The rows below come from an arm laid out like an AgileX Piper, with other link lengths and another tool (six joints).
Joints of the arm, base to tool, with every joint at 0 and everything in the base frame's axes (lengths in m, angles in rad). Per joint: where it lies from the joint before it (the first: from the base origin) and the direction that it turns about. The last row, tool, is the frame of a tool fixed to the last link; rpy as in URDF.
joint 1: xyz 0 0 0.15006 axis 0 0 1
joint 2: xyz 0 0 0 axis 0 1 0
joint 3: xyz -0.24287 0 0.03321 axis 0 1 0
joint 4: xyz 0.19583 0 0.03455 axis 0.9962 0 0.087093
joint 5: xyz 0 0 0 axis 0 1 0
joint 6: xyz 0.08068 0 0.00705 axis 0.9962 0 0.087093
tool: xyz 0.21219 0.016 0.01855 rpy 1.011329 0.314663 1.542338
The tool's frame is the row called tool.
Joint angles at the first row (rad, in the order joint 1, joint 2, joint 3, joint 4, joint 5, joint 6):
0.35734, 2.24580, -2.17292, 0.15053, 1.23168, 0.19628
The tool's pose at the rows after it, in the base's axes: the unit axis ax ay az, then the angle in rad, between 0 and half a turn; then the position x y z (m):
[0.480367, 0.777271, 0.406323, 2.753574, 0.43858, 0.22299, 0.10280]
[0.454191, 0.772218, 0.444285, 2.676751, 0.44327, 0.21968, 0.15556]
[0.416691, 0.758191, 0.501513, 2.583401, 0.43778, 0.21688, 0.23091]
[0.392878, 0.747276, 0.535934, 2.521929, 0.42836, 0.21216, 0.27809]
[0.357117, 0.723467, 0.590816, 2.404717, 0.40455, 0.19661, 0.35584]
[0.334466, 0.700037, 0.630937, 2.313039, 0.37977, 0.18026, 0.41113]
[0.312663, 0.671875, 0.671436, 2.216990, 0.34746, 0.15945, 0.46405]
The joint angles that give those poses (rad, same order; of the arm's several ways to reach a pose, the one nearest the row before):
0.35733, 2.19181, -2.19583, 0.14492, 1.23079, 0.16943
0.35734, 2.08660, -2.20282, 0.12713, 1.23172, 0.14689
0.35734, 1.93421, -2.20487, 0.12432, 1.22947, 0.11316
0.35732, 1.83529, -2.20478, 0.12006, 1.22942, 0.09432
0.35734, 1.66577, -2.20515, 0.09711, 1.22818, 0.07648
0.35735, 1.53893, -2.20730, 0.07284, 1.22743, 0.07350
0.35731, 1.40630, -2.20844, 0.04310, 1.22750, 0.07348

